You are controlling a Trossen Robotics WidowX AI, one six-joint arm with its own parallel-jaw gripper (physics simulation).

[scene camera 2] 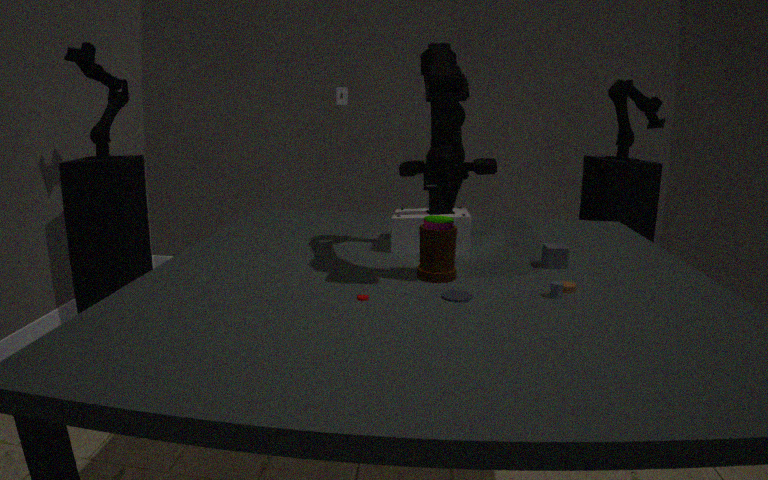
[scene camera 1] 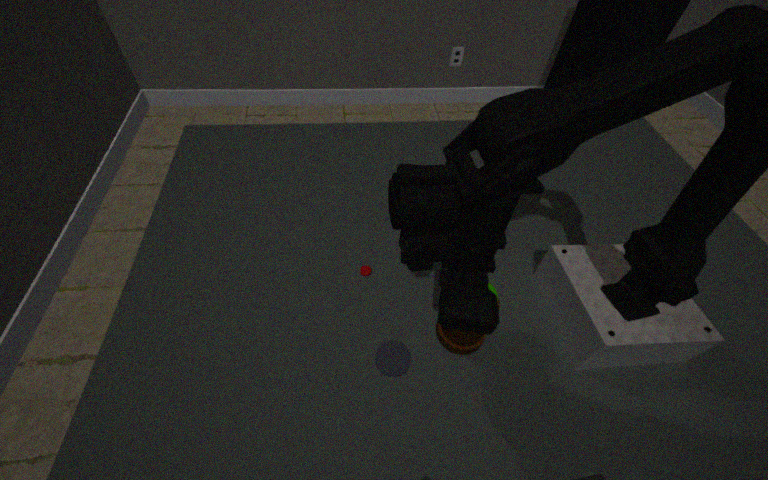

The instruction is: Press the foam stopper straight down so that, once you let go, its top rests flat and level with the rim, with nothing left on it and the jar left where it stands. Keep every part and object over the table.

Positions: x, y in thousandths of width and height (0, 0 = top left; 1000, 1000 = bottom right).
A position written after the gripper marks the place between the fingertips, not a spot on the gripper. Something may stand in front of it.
In view: the gripper (scene camera 1: 589, 624) and a brown jar (scene camera 2: 570, 516).
The brown jar is seen too in scene camera 1 (scene camera 1: 600, 714). The gripper shows as well in scene camera 2 (scene camera 2: 587, 439).
